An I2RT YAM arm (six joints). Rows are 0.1 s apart.
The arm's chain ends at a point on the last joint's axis. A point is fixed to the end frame.
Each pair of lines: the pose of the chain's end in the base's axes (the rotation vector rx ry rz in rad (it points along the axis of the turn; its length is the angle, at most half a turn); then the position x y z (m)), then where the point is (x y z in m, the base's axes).
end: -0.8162, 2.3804, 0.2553, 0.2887, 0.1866, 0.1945
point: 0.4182 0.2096 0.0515
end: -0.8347, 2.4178, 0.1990, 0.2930, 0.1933, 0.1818
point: 0.4196 0.2077 0.0351
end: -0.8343, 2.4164, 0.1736, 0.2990, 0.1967, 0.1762
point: 0.4270 0.2081 0.0304
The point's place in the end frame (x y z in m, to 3 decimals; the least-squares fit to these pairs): -0.007 -0.059 0.185
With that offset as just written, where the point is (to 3 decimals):
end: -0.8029, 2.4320, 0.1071, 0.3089, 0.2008, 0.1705
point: 0.439 0.201 0.026
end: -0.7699, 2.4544, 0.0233, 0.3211, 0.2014, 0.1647
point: 0.451 0.189 0.021
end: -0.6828, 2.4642, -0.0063, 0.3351, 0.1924, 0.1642
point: 0.466 0.171 0.023
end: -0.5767, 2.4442, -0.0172, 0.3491, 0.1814, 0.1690
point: 0.484 0.154 0.032
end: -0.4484, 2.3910, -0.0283, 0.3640, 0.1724, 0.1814
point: 0.506 0.138 0.054
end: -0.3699, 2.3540, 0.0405, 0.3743, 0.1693, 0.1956
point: 0.520 0.140 0.071
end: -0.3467, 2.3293, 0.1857, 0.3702, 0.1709, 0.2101
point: 0.517 0.160 0.084
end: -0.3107, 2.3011, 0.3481, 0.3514, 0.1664, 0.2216
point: 0.498 0.175 0.095
